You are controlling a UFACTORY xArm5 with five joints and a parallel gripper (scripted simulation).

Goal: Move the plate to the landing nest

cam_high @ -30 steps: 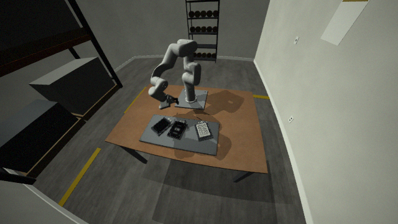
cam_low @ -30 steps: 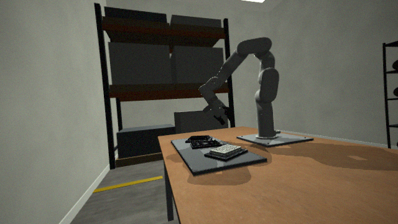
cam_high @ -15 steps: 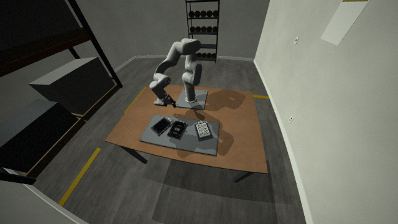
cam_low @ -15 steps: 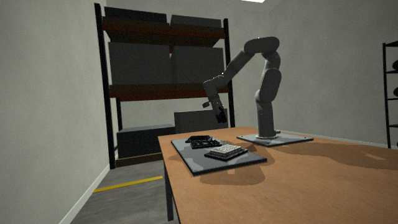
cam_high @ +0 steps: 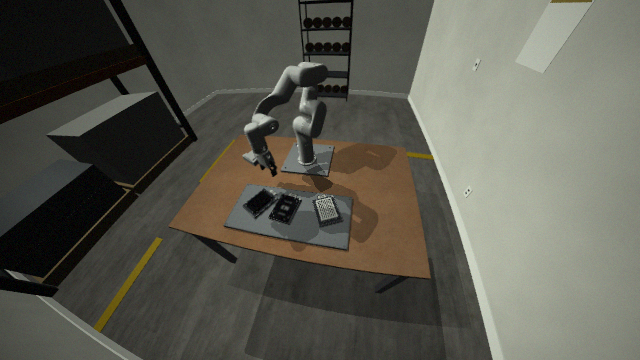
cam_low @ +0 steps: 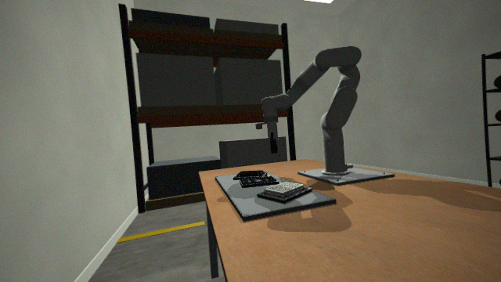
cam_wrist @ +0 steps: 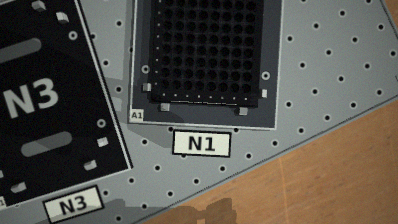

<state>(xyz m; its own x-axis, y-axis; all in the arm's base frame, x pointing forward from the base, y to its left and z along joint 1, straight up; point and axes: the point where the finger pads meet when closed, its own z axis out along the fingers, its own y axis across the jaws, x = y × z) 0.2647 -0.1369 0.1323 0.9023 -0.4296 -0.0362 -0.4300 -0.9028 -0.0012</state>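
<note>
My hand is 340 mm to the right of the white well plate C51, 110 mm short of it and 110 mm above it. The rest, counted from my hand: black well plate C15: 130 mm ahead, 110 mm below, 40 mm to the right; nest N2: 340 mm to the left, 130 mm below, 110 mm ahead; black nest: 140 mm ahead, 130 mm below, 120 mm to the left.
</note>
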